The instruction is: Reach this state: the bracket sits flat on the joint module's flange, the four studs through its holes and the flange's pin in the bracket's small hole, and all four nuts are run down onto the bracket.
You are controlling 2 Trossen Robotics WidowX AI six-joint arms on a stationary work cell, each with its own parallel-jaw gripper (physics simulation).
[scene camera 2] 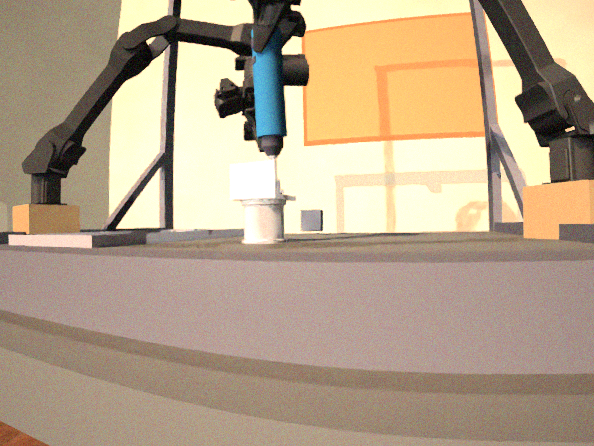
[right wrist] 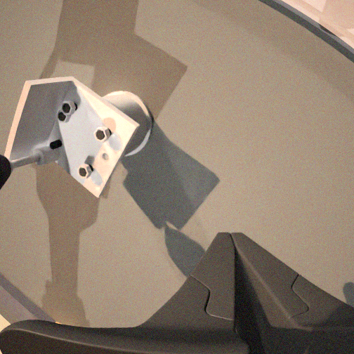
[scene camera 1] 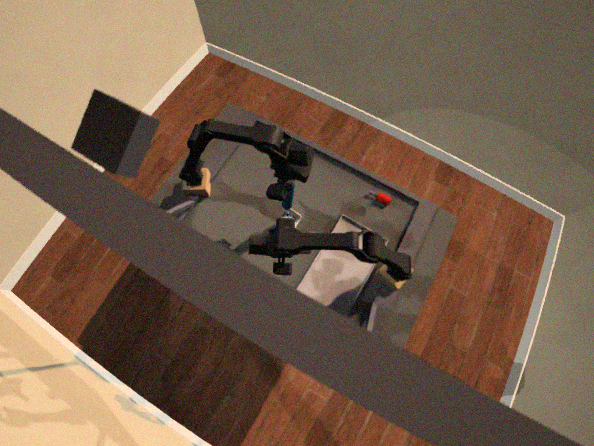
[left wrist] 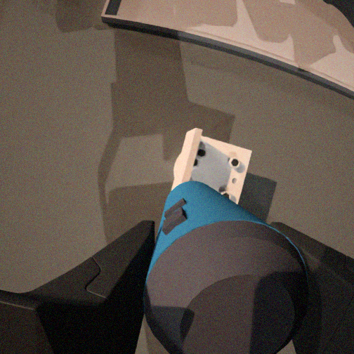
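Pixels of known places: left gripper, fingertip midpoint: [scene camera 2: 261,57] [scene camera 1: 290,190]; right gripper, fingertip midpoint: [scene camera 2: 262,151]; left arm's base at its link origin: [scene camera 1: 194,178]; right arm's base at its link origin: [scene camera 1: 396,270].
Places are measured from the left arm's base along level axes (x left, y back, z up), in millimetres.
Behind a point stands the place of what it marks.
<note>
My left gripper [scene camera 1: 288,184] @[x -150, y -402, z 182 mm] [left wrist: 211,233] is shut on the blue nut driver [scene camera 1: 287,199] @[x -170, y -389, z 151 mm] [scene camera 2: 269,95] @[x -132, y -394, z 120 mm] [left wrist: 192,205], which points down. The driver's thin shaft [right wrist: 25,161] ends in a socket at one corner of the bracket's base. The L-shaped white bracket [scene camera 2: 252,180] @[x -166, y -412, z 13 mm] [left wrist: 212,162] [right wrist: 82,140] lies on the round white joint module [scene camera 2: 263,223] @[x -167, y -398, z -45 mm] [right wrist: 136,112], its wall upright. Three nuts [right wrist: 68,107] [right wrist: 102,134] [right wrist: 85,171] show on it; how tightly they sit cannot be told. The socket hides the fourth stud. My right gripper [right wrist: 227,243] is shut and empty, beside the bracket.
A pale tray [scene camera 1: 332,275] @[x -409, y -562, z -68 mm] [scene camera 2: 50,241] @[x -204, y -699, z -65 mm] [left wrist: 220,40] lies near the right arm's base. A red-handled object [scene camera 1: 383,198] @[x -92, y -800, z -40 mm] lies toward the table's far side. The right arm [scene camera 1: 325,241] @[x -387, y -488, z 369 mm] reaches in close to the driver. A dark beam [scene camera 1: 210,260] @[x -560, y -341, z 968 mm] crosses scene camera 1.
</note>
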